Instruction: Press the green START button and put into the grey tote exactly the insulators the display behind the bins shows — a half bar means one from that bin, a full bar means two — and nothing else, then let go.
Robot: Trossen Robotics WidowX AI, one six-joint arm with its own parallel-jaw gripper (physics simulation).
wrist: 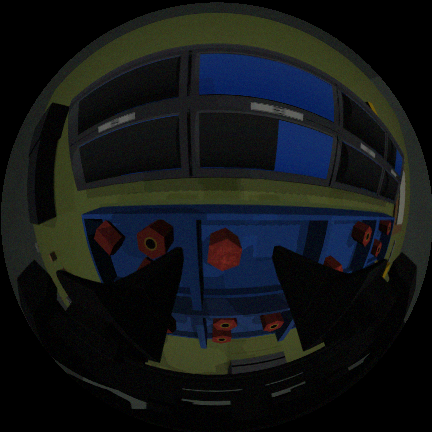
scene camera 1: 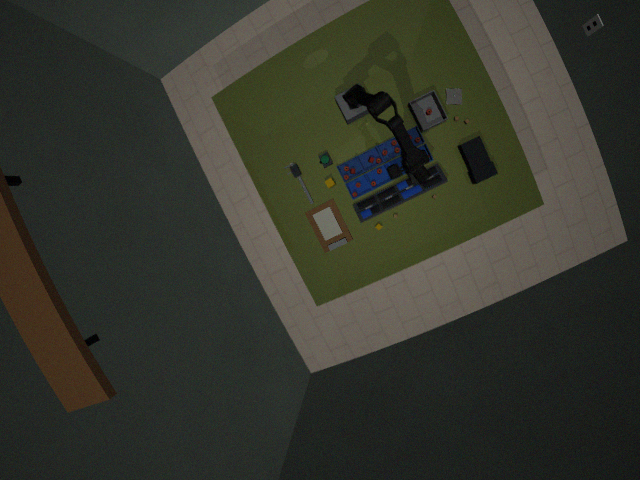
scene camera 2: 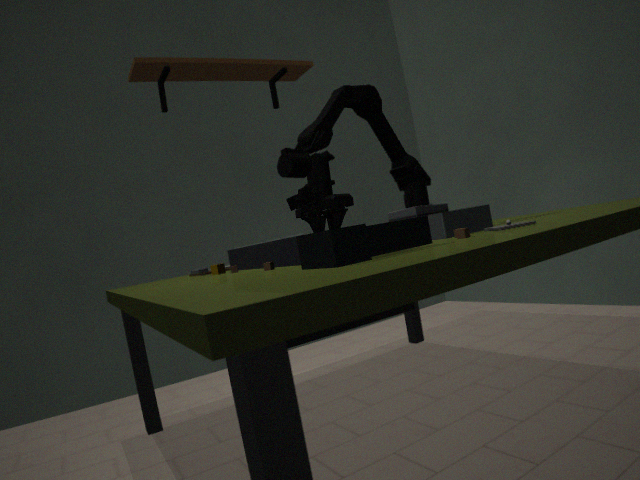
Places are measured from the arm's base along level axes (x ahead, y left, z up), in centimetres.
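Where they show: gripper, fingertip midpoint: (wrist: 229, 253); arm's base, origin of the base link: (scene camera 1: 354, 101) (scene camera 2: 418, 207).
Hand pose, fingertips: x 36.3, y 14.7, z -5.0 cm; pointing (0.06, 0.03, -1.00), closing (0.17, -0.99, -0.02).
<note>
Each offset is from my fingertips to the top centre of the thing. "spot": to the spot under its first point.
My gripper (scene camera 2: 327, 228) (wrist: 229, 253) is open and empty, pointing down over the blue bins (scene camera 1: 379, 180) (wrist: 195, 270). In the wrist view a red insulator @(dx -0.5, dy +0.2, dz -0.4 cm) (wrist: 224, 250) shows between the fingertips, on the floor of a bin in the row nearest the display. More red insulators lie in other bins. The grey tote @(dx -22.6, dy +17.3, dz +2.0 cm) (scene camera 1: 426, 119) holds one red insulator @(dx -22.3, dy +18.1, dz -0.4 cm) (scene camera 1: 428, 111). The green START button @(dx -15.3, dy -36.4, dz +0.7 cm) (scene camera 1: 324, 159) is beyond the bins' other end. On the display @(spot: dx +9.1, dy +4.0, dz +0.9 cm) (wrist: 190, 100), one cell is full blue @(dx +12.3, dy -0.8, dz +2.9 cm) (wrist: 265, 75), the cell below is about half blue @(dx +7.9, dy -1.6, dz +1.3 cm) (wrist: 305, 150), and another blue patch shows at far right.
A black box @(dx +6.0, dy +33.8, dz +2.2 cm) (scene camera 1: 478, 160) (wrist: 45, 165) stands off the display's end. Yellow cubes @(dx -3.6, dy -37.5, dz +0.5 cm) (scene camera 1: 329, 182) @(dx +24.3, dy -20.4, dz -0.8 cm) (scene camera 1: 378, 226), a brown board with a white sheet @(dx +17.3, dy -44.7, dz -1.6 cm) (scene camera 1: 327, 223) and a long-handled tool @(spot: dx -4.4, dy -50.9, dz -3.0 cm) (scene camera 1: 305, 189) lie towards the button side. A grey plate @(dx -26.5, dy +32.5, dz -1.8 cm) (scene camera 1: 453, 96) and small tan cubes lie near the tote.
</note>
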